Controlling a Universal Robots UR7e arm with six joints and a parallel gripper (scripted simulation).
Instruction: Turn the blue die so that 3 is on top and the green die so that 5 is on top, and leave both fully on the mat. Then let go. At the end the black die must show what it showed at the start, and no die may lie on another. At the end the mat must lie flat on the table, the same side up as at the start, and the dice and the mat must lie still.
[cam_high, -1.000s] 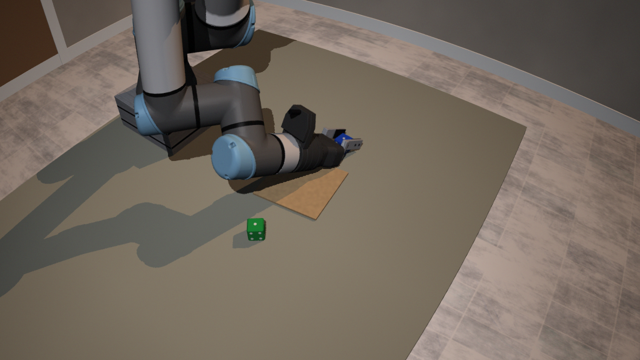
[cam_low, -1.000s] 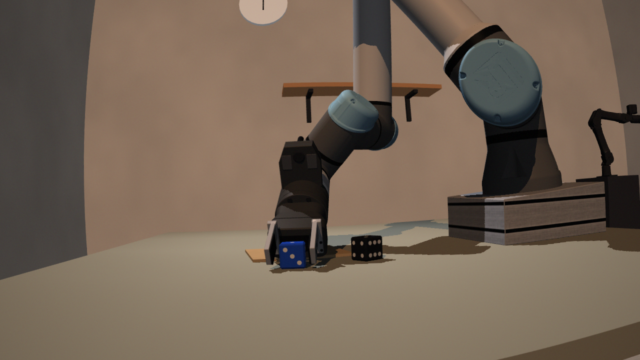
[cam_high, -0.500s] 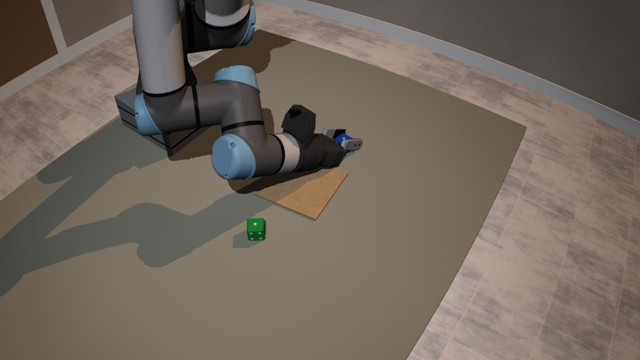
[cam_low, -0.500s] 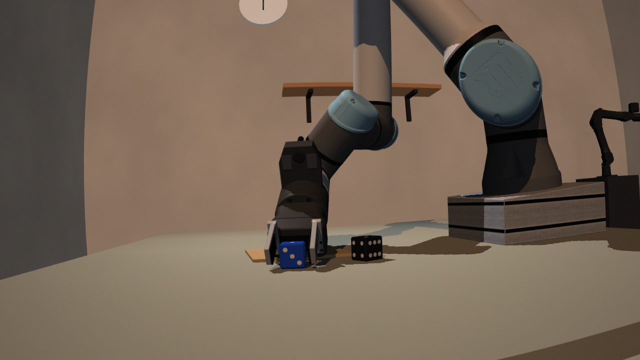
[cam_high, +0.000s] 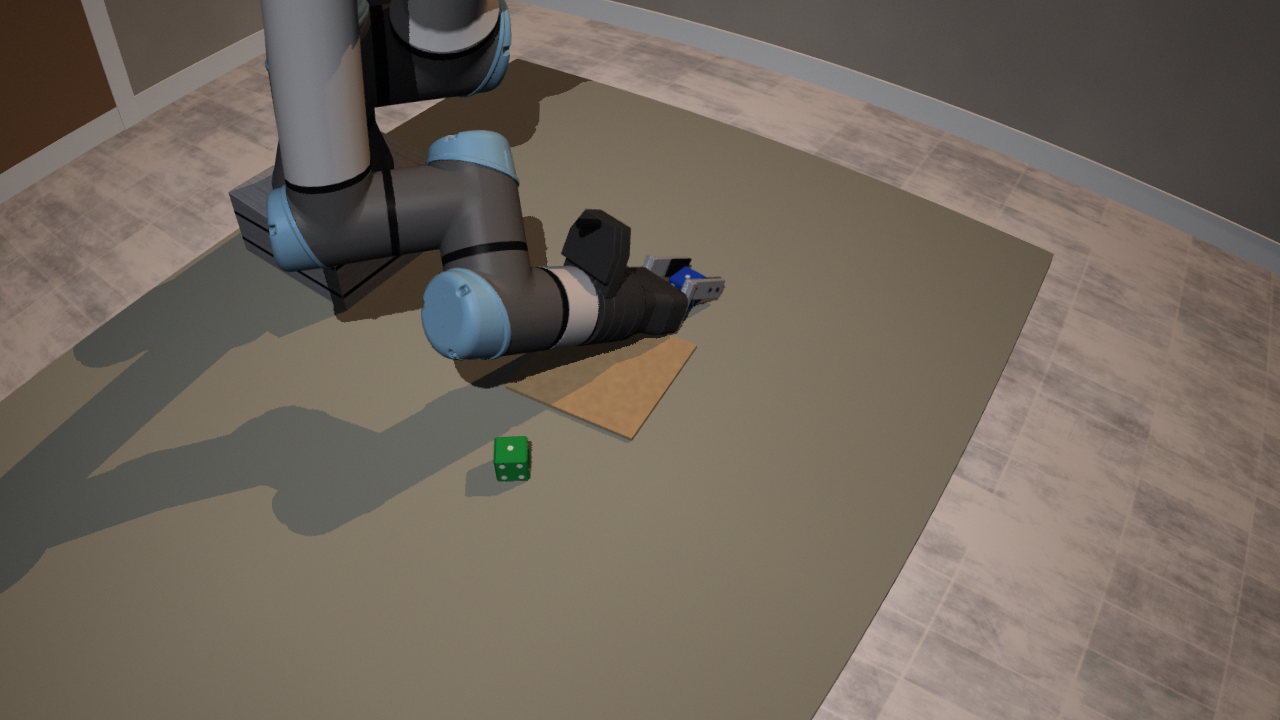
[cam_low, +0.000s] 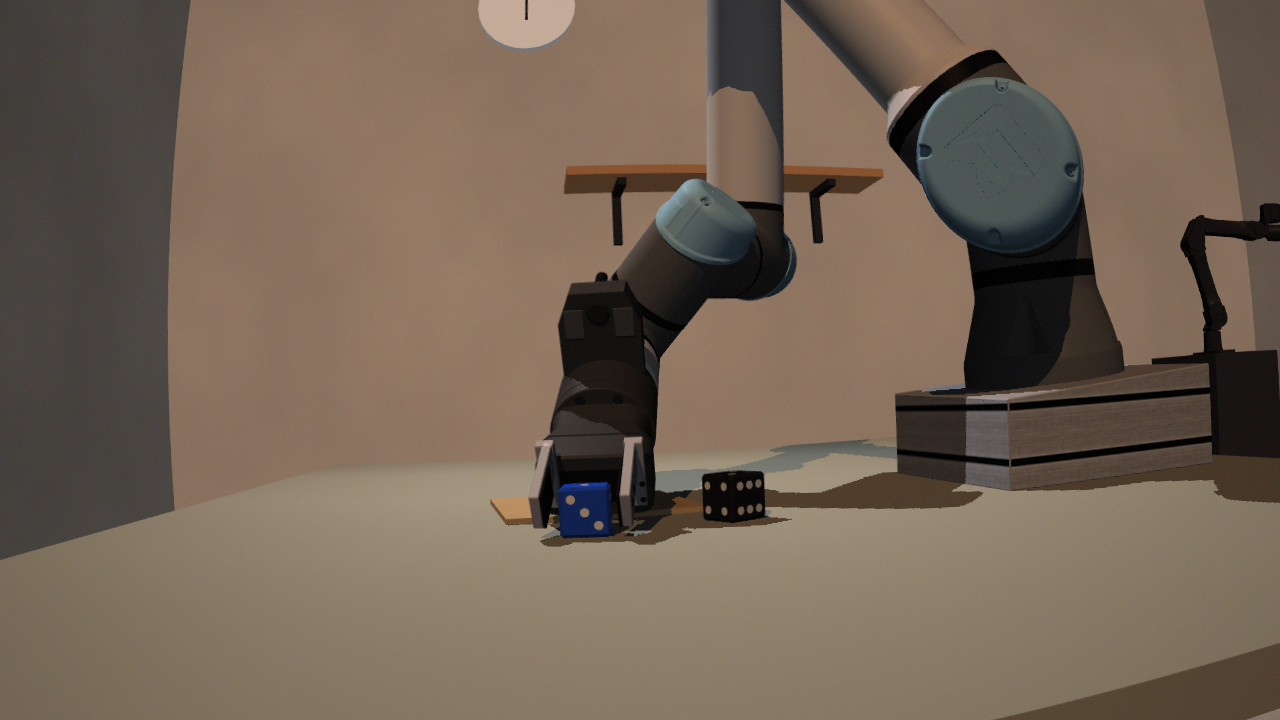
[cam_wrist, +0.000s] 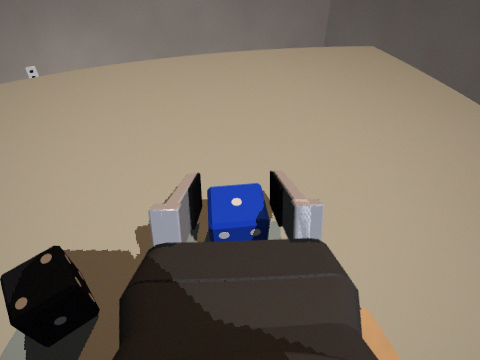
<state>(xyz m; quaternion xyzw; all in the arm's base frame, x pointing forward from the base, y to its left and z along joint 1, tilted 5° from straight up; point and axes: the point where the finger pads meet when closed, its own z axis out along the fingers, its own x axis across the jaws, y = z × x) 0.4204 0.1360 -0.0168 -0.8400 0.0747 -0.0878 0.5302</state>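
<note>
Now: hand 1 cm to the left of the blue die and 1 cm above it. Also, from my hand: green die (1 cm behind, 30 cm to the right, 1 cm below); then brown mat (2 cm behind, 15 cm to the right, 2 cm below); then black die (10 cm behind, 3 cm to the right, 1 cm below).
</note>
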